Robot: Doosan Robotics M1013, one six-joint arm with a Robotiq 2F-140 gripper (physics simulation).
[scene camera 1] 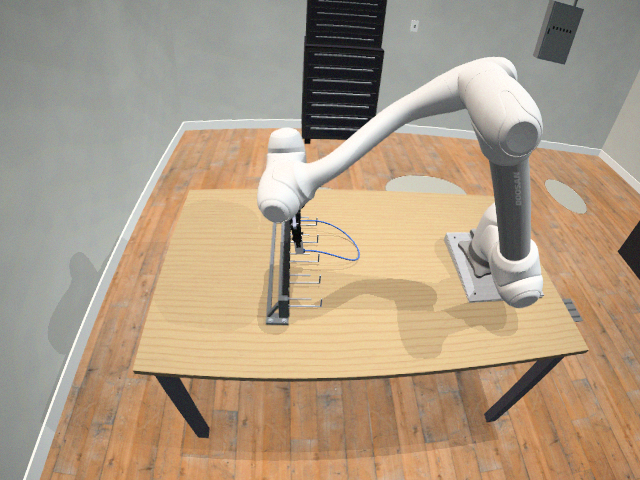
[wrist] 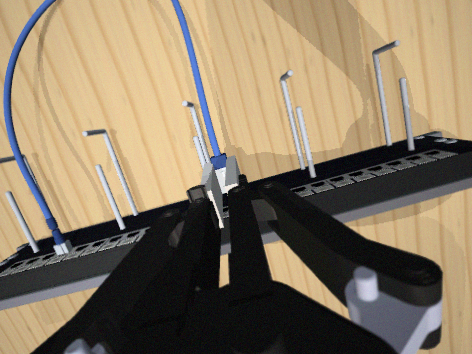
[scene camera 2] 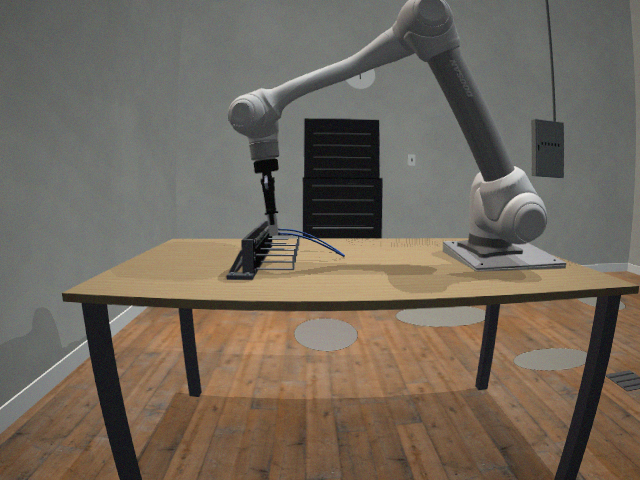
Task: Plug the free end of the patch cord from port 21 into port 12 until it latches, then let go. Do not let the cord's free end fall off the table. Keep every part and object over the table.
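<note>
My gripper points down at the patch panel. Its grey fingertips are shut on the clear plug of the cord's free end, whose blue boot sticks out between them. The plug is at the row of ports near the panel's middle; the fingers hide its tip, so whether it sits in a port or which port cannot be told. The blue patch cord loops out over the table to its other plug, seated in a port toward the left in the wrist view.
Thin metal cable bars stick out from the panel on the cord's side, some close beside the fingers. The panel stands on the wooden table. The arm's base plate is at the table's right.
</note>
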